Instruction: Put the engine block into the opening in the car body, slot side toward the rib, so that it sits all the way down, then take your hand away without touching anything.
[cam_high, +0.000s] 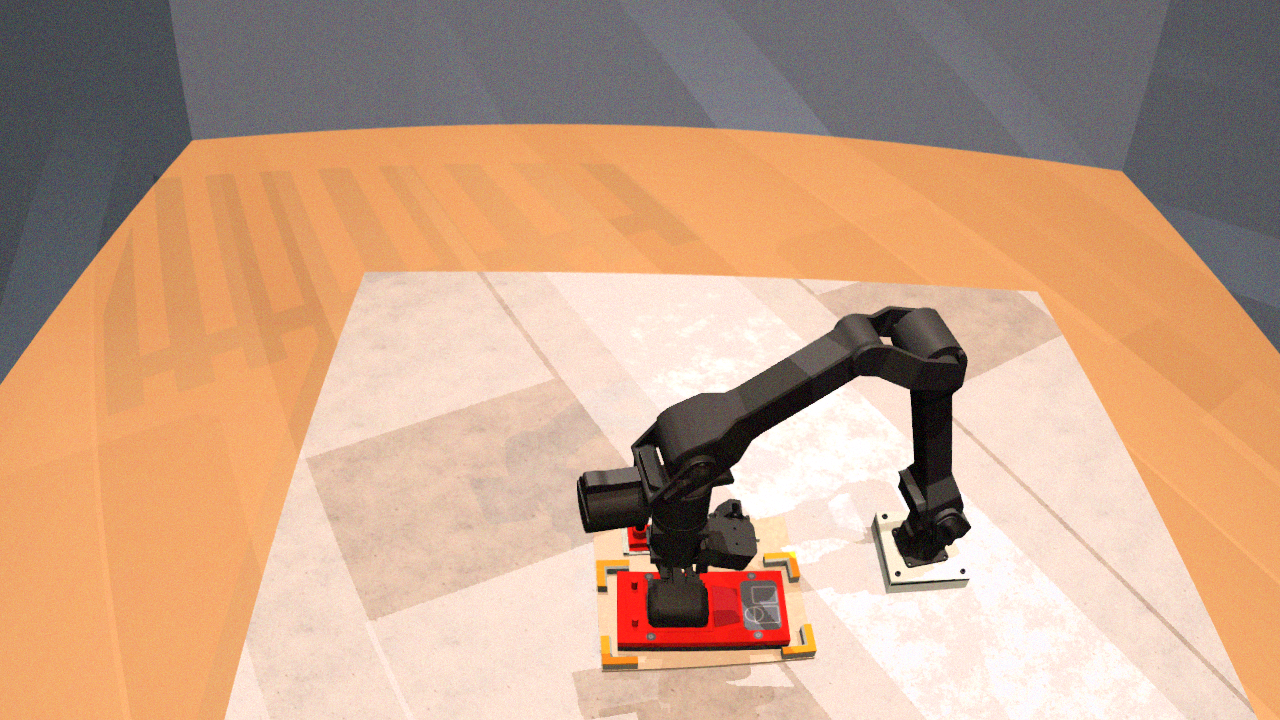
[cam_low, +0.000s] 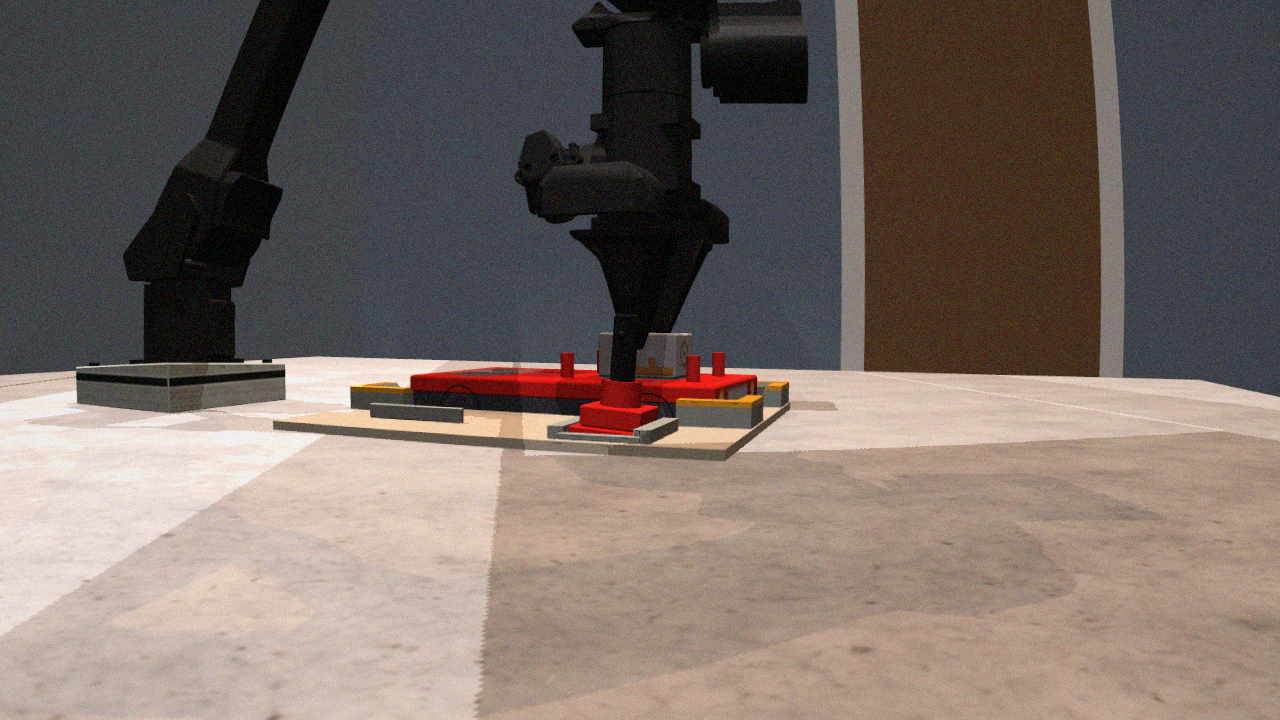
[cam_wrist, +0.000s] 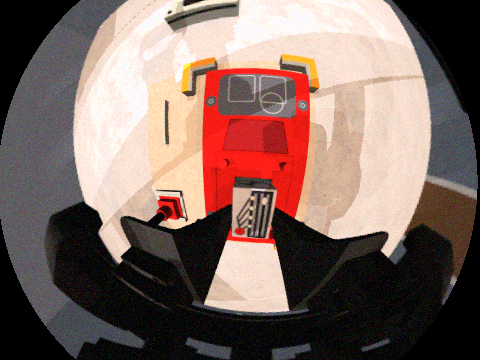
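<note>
The grey-white engine block is 10 mm below my gripper tip.
</note>
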